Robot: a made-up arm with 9 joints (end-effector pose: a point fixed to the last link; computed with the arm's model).
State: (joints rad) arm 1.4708 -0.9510 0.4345 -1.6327 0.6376 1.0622 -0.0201 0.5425 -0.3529
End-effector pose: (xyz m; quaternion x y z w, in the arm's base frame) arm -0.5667 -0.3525 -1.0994 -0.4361 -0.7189 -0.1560 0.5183
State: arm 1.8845 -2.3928 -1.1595 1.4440 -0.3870 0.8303 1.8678 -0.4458 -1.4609
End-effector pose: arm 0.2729 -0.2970 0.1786 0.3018 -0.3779 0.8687 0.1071
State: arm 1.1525 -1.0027 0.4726 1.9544 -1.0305 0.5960 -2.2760 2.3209 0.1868
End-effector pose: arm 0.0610 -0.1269 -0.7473 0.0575 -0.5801 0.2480 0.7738
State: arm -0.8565 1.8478 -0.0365 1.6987 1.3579 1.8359 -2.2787 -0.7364 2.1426
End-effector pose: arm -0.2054 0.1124 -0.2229 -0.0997 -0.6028 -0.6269 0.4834
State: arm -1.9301 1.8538 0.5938 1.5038 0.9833 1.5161 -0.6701 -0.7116 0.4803
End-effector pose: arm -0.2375 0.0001 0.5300 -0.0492 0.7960 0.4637 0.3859
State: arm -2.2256 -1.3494 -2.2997 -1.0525 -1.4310 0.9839 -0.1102 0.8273 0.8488
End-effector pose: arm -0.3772 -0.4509 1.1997 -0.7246 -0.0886 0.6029 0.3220
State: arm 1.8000 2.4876 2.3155 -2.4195 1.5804 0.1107 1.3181 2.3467 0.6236
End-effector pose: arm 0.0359 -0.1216 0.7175 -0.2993 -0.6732 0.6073 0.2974
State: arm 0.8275 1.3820 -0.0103 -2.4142 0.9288 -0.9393 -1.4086 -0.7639 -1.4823
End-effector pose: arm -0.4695 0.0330 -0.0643 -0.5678 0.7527 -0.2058 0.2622
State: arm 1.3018 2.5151 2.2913 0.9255 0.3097 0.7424 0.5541 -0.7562 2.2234
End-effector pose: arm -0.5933 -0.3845 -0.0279 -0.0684 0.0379 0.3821 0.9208
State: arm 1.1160 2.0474 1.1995 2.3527 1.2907 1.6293 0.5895 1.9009 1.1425
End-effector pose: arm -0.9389 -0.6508 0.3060 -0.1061 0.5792 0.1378 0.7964
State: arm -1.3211 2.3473 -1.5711 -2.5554 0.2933 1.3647 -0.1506 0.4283 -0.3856
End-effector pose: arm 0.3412 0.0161 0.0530 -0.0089 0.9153 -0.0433 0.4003
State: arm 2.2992 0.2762 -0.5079 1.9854 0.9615 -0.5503 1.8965 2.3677 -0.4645
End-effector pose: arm -0.5013 -0.8110 0.2556 -0.2484 0.1023 0.6654 0.6965
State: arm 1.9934 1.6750 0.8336 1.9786 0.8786 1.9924 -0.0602 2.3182 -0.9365
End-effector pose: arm -0.4653 -0.8692 0.3087 -0.4211 -0.7623 0.4361 0.2270
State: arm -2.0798 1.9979 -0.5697 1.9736 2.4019 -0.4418 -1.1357 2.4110 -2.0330
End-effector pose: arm -0.7680 -0.0326 0.3917 -0.6601 -0.1216 0.6968 0.2529
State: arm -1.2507 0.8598 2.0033 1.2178 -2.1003 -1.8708 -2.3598 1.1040 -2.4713
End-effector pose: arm -0.3906 0.2574 -0.3298 -0.5645 -0.0343 -0.7995 0.2026
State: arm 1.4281 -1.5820 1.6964 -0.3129 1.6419 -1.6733 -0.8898 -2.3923 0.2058
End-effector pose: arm 0.3799 -0.0980 -0.6933 0.1355 -0.8873 0.2965 0.3263
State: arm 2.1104 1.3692 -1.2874 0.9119 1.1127 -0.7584 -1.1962 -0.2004 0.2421
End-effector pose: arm -1.1903 0.2964 0.2927 0.8554 -0.1604 -0.2440 0.4279
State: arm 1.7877 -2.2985 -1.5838 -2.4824 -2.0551 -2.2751 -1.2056 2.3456 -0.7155
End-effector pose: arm 0.2403 -0.3358 0.0963 0.0016 -0.5383 0.8427 0.0085
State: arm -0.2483 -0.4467 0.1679 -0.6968 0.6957 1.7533 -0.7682 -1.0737 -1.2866
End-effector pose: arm -0.9470 0.3948 0.5923 0.7459 -0.0087 -0.5885 0.3119
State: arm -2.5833 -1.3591 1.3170 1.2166 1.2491 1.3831 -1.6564 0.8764 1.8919
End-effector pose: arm -0.3666 0.3669 0.4319 -0.5317 0.5396 -0.5419 0.3640
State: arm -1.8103 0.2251 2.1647 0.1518 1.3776 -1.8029 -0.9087 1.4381 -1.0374
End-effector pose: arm -1.2511 0.3555 0.2241 0.3319 -0.2882 -0.2096 0.8734
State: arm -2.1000 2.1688 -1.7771 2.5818 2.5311 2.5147 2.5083 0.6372 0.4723
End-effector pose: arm -0.5527 0.1427 -0.4674 0.0508 -0.6625 -0.4144 0.6220
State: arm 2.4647 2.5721 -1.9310 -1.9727 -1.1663 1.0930 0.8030 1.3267 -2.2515
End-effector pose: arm 0.1993 0.2557 0.4230 -0.6356 0.6103 -0.1444 0.4502
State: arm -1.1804 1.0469 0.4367 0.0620 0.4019 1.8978 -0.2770 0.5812 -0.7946
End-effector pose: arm -0.2826 -0.4085 -0.1369 0.3931 0.1177 0.8001 0.4377
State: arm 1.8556 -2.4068 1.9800 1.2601 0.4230 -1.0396 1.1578 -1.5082 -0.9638
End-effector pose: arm -0.2453 0.3987 0.1159 -0.7603 0.5795 -0.0331 0.2915
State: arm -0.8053 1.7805 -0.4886 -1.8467 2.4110 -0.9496 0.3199 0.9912 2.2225
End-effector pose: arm -0.3667 -0.2452 -0.4419 -0.4726 -0.7635 -0.4377 0.0457
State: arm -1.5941 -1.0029 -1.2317 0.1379 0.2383 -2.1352 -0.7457 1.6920 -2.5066
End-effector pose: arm -0.2482 0.0142 0.7536 0.4250 0.4887 -0.7242 0.2369
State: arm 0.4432 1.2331 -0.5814 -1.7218 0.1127 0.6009 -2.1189 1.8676 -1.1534
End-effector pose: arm -0.9742 -0.1312 0.4471 -0.2291 0.4400 -0.2812 0.8215
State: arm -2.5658 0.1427 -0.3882 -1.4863 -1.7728 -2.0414 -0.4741 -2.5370 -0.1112
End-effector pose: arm -0.2693 -0.2598 0.7625 -0.2674 -0.5181 0.7958 0.1633
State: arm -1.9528 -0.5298 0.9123 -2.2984 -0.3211 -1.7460 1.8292 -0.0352 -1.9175
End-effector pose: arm -0.6680 -0.4108 0.6156 0.5133 -0.0137 0.2044 0.8334
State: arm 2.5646 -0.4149 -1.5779 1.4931 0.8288 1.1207 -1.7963 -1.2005 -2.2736
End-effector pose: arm -0.0029 -0.4100 0.0072 0.2392 0.8823 -0.1757 0.3654
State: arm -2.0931 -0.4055 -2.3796 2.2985 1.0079 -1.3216 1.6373 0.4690 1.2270
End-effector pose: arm -0.5614 0.1764 0.1045 -0.5351 0.1905 -0.7509 0.3369
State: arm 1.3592 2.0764 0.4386 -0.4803 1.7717 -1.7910 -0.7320 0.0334 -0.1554
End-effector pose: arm -0.3202 -0.8331 0.5137 -0.4906 -0.3569 0.5870 0.5362
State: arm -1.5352 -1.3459 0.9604 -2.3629 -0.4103 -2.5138 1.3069 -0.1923 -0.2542
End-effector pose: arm 0.2808 -0.3960 0.6227 0.4154 0.8987 -0.1374 0.0286
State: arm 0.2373 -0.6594 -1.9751 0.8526 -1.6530 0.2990 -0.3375 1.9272 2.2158
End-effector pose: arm -0.2224 0.7251 -0.5371 0.7647 -0.5092 0.0680 0.3889
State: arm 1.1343 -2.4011 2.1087 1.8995 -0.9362 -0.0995 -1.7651 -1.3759 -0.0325
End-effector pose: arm 0.2195 -0.2143 0.3199 -0.1762 0.4695 0.8402 0.2064
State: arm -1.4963 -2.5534 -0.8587 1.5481 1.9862 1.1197 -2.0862 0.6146 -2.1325
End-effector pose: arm -0.0445 0.0140 0.1337 -0.2909 0.6515 -0.3307 0.6177
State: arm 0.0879 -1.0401 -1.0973 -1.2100 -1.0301 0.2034 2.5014 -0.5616 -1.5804
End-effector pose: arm -0.1729 0.3339 -0.4220 0.4583 0.8730 0.0619 0.1548
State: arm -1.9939 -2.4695 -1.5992 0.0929 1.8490 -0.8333 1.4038 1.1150 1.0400
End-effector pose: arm -0.0418 0.1684 -0.3450 -0.7212 0.0250 -0.6909 0.0428
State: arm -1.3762 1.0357 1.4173 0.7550 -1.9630 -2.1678 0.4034 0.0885 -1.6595
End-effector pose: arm -0.6342 -0.5362 -0.2409 -0.4688 -0.7634 0.4191 0.1475
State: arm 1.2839 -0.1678 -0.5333 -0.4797 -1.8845 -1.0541 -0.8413 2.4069 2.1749
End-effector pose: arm -0.9343 -0.2510 -0.3992 -0.6905 -0.3588 0.1875 0.5995
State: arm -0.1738 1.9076 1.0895 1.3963 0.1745 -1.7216 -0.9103 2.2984 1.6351
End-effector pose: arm -0.6773 -0.4888 -0.2378 -0.2524 -0.1709 0.2647 0.9149
